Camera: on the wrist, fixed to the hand. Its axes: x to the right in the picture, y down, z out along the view.
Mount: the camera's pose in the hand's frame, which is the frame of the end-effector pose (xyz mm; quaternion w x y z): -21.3 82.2 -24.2 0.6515 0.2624 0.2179 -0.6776
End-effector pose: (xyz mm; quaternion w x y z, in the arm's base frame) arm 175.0 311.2 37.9 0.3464 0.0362 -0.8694 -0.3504
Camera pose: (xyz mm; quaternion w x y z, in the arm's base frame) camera 221.1 365.4 90.2 0.1682 0.7800 -0.5584 -0.2270
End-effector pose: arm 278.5 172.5 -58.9 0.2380 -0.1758 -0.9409 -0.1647
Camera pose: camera 339.1 230.3 -30.9 0.2946 0.6214 -0.7235 -0.0600
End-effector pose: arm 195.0 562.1 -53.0 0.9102 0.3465 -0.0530 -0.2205
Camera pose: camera 211.9 640.6 -16.3 0.3642 0.5486 0.3408 -0.6710
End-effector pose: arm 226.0 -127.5 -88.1 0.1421 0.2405 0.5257 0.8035
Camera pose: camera 233.0 -190.0 -26.1 0.4594 -0.3373 0.7473 0.3417
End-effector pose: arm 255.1 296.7 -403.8 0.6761 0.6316 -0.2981 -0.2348
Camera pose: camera 252.0 336.3 -325.0 0.1806 0.8421 0.3195 -0.3953
